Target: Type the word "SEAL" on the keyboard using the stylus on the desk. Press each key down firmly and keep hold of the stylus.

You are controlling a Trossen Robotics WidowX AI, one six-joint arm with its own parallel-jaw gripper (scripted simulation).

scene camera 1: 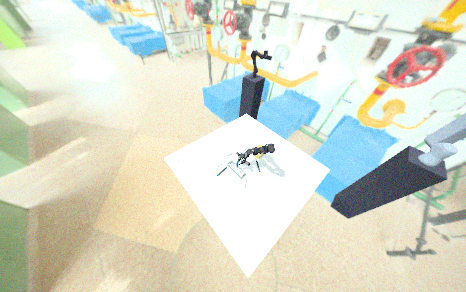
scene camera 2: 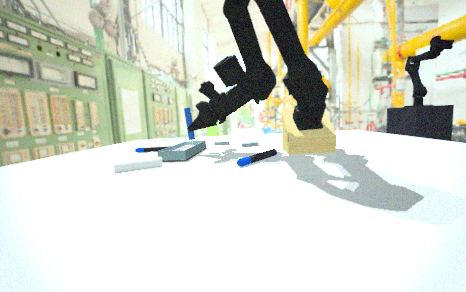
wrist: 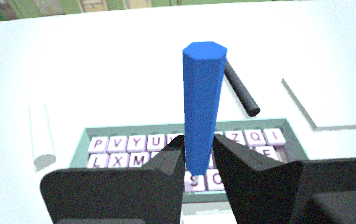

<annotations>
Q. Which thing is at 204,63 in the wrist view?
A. A blue stylus.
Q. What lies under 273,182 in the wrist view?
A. My gripper.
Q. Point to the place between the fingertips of my gripper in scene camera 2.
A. At 189,130
</annotations>
